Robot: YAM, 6 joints.
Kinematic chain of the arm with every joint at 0, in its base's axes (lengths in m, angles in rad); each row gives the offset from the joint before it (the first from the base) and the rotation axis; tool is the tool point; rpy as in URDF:
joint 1: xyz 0 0 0.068 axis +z
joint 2: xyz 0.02 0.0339 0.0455 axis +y
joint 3: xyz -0.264 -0.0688 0 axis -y
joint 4: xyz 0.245 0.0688 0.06 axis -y
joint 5: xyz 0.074 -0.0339 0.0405 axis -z
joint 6: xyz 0.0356 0 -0.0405 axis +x
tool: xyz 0 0 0 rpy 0 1.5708 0
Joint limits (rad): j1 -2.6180..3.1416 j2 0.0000..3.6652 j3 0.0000..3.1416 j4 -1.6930..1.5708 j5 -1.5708..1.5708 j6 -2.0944..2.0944
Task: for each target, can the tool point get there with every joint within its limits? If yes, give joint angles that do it. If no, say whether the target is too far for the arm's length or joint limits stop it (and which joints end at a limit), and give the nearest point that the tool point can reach.
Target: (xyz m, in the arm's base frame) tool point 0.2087 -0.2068 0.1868
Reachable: yes | joints -0.7821 1.6684 1.1048 -0.9259 -0.0099 1.3094
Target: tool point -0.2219 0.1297 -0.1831
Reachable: yes | joints 2.7062 3.1068 1.5078 -0.9111 0.7385 1.7085
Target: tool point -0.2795 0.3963 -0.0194
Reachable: yes | joints 2.1824 2.6419 1.7378 -0.3459 -0.0368 -1.5268
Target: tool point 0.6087 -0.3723 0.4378
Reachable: no: too far | nearest point 0.5007 -0.3062 0.3786 | short by 0.140 m
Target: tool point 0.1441 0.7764 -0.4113
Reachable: no: too far | nearest point 0.0988 0.5323 -0.2311 | short by 0.307 m
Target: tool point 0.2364 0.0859 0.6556
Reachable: yes | joints 0.3780 1.5998 2.1549 0.5671 0.2091 -0.2071
